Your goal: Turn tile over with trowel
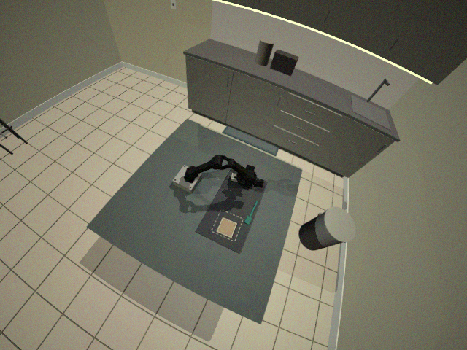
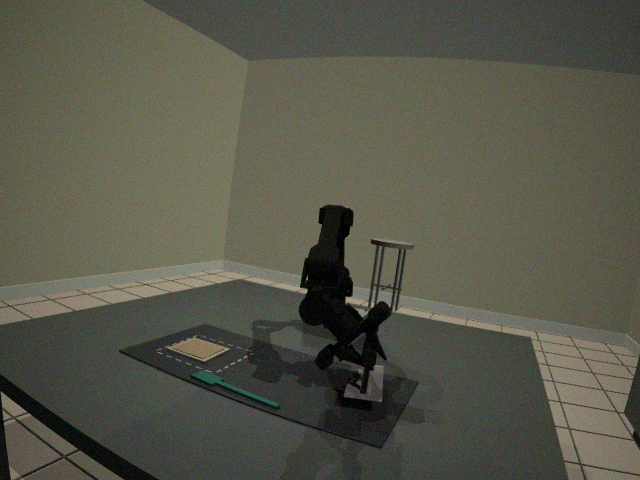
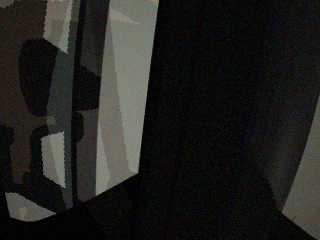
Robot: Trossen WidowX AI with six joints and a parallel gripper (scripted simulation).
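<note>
Right now my gripper tip is 20 mm to the left of the trowel and 10 mm above it. From my gripper tip the other things lie so: tile (40 mm behind, 440 mm to the right, 80 mm below); dark mat (20 mm behind, 250 mm to the right, 100 mm below); green flat tool (110 mm ahead, 290 mm to the right, 80 mm below).
</note>
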